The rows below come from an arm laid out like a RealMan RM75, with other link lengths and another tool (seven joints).
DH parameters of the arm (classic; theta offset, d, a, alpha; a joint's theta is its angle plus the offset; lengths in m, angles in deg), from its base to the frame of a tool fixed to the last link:
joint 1: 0 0.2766 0 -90
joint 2: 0 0 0 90
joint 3: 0 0.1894 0 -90
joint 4: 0 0 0 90
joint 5: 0 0.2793 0 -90
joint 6: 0 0 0 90
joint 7: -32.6 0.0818 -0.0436 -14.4
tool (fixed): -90 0.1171 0 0
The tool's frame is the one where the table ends.
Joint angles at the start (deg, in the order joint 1, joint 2, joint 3, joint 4, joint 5, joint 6, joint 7): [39.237, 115.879, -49.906, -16.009, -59.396, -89.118, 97.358]
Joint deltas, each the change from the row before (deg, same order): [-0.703, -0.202, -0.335, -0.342, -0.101, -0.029, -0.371]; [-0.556, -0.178, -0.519, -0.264, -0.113, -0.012, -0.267]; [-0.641, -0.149, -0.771, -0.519, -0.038, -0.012, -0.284]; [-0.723, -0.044, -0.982, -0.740, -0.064, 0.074, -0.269]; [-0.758, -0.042, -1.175, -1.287, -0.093, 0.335, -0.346]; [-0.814, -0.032, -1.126, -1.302, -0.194, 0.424, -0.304]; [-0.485, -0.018, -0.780, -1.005, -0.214, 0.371, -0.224]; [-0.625, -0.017, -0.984, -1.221, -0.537, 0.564, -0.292]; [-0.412, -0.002, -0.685, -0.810, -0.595, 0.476, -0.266]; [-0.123, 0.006, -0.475, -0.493, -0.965, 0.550, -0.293]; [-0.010, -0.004, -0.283, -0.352, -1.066, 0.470, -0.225]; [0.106, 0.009, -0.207, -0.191, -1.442, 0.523, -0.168]
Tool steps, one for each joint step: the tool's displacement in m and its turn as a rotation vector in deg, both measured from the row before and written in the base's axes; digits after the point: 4 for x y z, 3 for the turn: [0.0037, -0.0016, 0.0006, 0.350, -0.719, -0.174]; [0.0026, -0.0015, -0.0006, 0.056, -0.738, -0.038]; [0.0020, -0.0018, -0.0006, 0.074, -0.879, 0.153]; [0.0014, -0.0021, -0.0016, -0.033, -1.008, 0.248]; [-0.0001, -0.0013, -0.0011, 0.225, -1.409, 0.490]; [0.0004, -0.0012, -0.0014, 0.167, -1.445, 0.371]; [-0.0006, -0.0005, -0.0011, 0.144, -1.110, 0.373]; [-0.0003, -0.0008, -0.0026, 0.012, -1.618, 0.407]; [-0.0001, -0.0006, -0.0029, -0.086, -1.338, 0.277]; [-0.0004, -0.0001, -0.0043, -0.294, -1.479, 0.261]; [-0.0004, -0.0001, -0.0041, -0.341, -1.375, 0.257]; [-0.0001, -0.0001, -0.0056, -0.617, -1.584, 0.225]
